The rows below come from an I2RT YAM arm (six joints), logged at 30 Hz.
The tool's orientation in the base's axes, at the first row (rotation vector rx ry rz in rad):
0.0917, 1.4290, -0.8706
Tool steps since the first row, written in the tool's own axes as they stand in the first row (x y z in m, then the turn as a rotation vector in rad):
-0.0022, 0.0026, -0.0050, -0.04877, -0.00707, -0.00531
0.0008, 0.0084, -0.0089, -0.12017, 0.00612, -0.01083
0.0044, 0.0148, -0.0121, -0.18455, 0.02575, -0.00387
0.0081, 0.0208, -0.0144, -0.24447, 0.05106, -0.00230
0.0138, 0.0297, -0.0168, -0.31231, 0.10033, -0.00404
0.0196, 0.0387, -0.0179, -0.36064, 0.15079, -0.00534
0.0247, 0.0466, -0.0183, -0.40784, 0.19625, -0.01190
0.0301, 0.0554, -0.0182, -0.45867, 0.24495, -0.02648
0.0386, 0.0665, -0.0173, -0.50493, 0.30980, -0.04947
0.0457, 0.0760, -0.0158, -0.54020, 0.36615, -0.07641
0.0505, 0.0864, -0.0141, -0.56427, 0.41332, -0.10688
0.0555, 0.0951, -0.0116, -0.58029, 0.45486, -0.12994
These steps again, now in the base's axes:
-0.0024, 0.0056, -0.0002, -0.00340, 0.02063, 0.04494
-0.0026, 0.0103, -0.0061, 0.00683, 0.06605, 0.10092
-0.0019, 0.0149, -0.0126, 0.03021, 0.10592, 0.15035
-0.0008, 0.0186, -0.0190, 0.05195, 0.15062, 0.19234
0.0018, 0.0235, -0.0283, 0.08542, 0.21753, 0.23023
0.0054, 0.0277, -0.0375, 0.11793, 0.27596, 0.25053
0.0090, 0.0310, -0.0455, 0.14320, 0.33324, 0.27099
0.0136, 0.0346, -0.0541, 0.16412, 0.39882, 0.29169
0.0197, 0.0379, -0.0662, 0.18689, 0.47814, 0.29971
0.0256, 0.0404, -0.0763, 0.20049, 0.54856, 0.30101
0.0325, 0.0445, -0.0847, 0.20486, 0.60927, 0.29577
0.0389, 0.0469, -0.0924, 0.21125, 0.65828, 0.28733

